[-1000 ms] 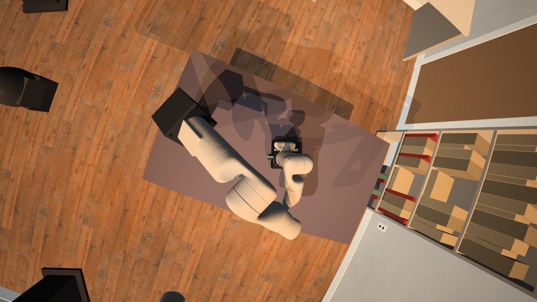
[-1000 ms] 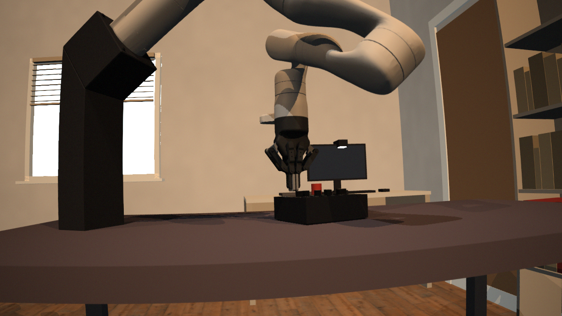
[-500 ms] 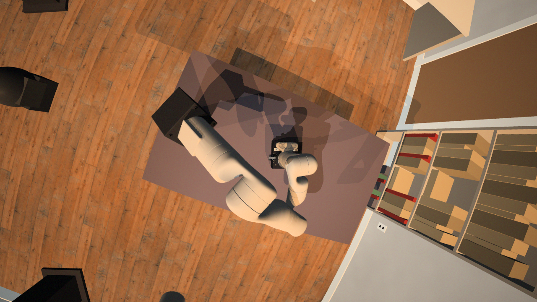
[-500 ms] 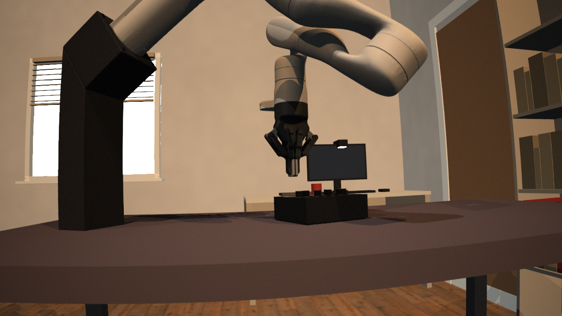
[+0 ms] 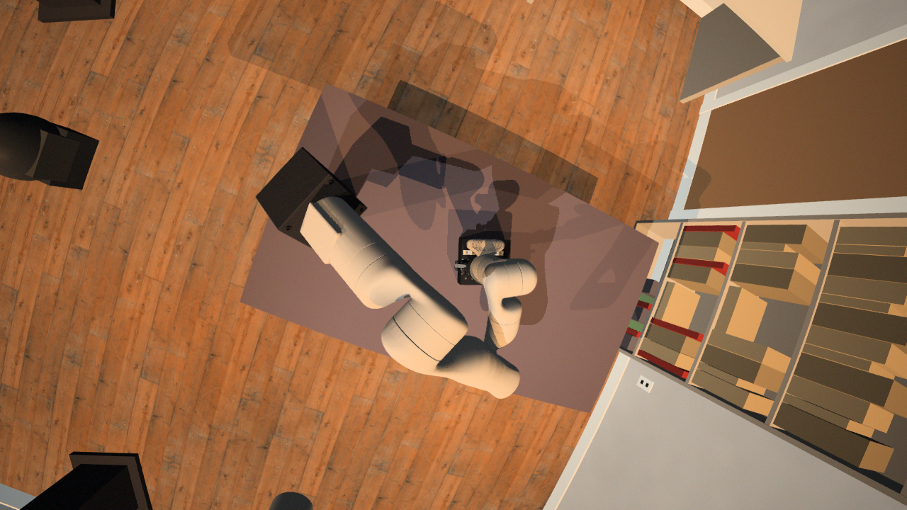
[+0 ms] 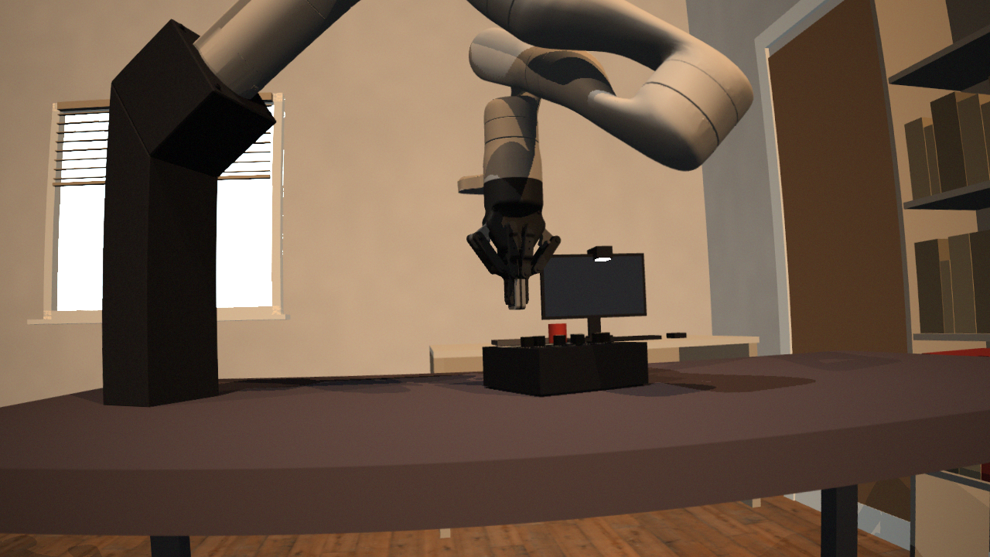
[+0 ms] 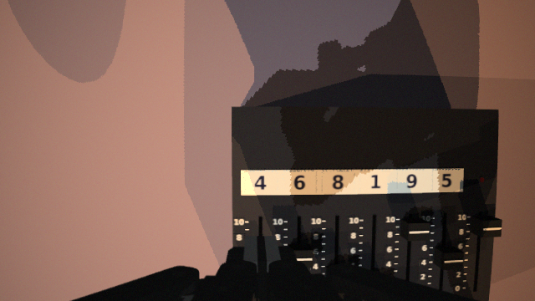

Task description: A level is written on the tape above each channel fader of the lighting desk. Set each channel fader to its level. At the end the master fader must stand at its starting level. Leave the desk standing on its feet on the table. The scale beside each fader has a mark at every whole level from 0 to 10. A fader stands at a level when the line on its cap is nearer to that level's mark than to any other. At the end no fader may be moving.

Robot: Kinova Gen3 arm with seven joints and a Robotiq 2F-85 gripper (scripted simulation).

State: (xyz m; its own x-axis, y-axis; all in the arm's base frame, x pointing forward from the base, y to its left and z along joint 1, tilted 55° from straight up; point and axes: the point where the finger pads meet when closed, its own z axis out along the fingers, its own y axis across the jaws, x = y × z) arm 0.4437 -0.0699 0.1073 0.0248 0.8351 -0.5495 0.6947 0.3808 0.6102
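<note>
My hand is 20 mm to the left of the channel fader cap and 60 mm above it. The rest, counted from my hand: channel 4 cap: 70 mm ahead, 40 mm to the right, 60 mm below; then channel 2 cap: 20 mm ahead, 10 mm to the right, 60 mm below; then channel 3 cap: 40 mm ahead, 30 mm to the right, 60 mm below.
</note>
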